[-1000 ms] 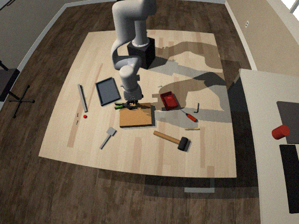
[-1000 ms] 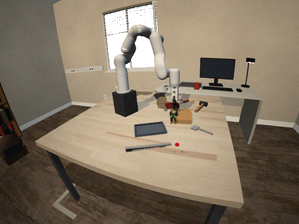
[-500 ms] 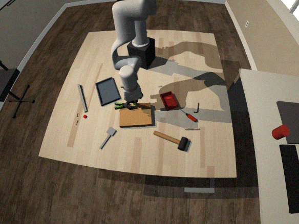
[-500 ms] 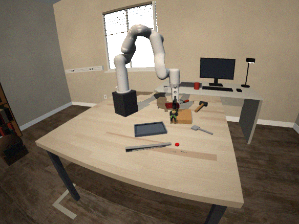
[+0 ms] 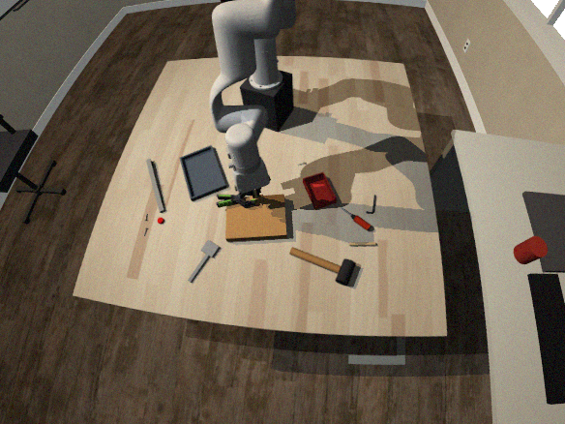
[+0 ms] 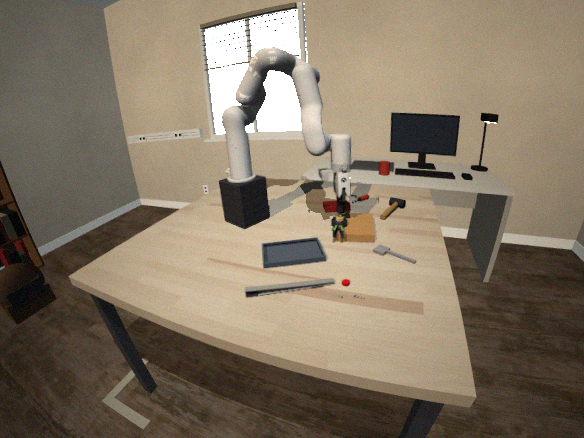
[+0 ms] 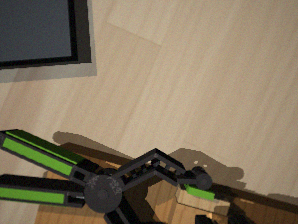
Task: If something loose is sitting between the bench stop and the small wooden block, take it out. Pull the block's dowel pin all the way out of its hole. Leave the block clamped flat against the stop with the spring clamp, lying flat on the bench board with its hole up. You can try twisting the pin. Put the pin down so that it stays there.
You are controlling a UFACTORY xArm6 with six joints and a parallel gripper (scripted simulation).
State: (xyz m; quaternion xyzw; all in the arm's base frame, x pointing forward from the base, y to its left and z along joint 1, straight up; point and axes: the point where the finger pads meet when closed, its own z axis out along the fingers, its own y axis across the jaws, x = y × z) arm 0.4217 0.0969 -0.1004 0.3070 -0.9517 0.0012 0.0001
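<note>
My gripper is now 2 cm above the dowel pin. Round my hand: tan bench board: 7 cm below, 5 cm ahead, 1 cm to the left; small wooden block: 5 cm below; red bin: 19 cm to the left, 10 cm behind, 9 cm below.
</note>
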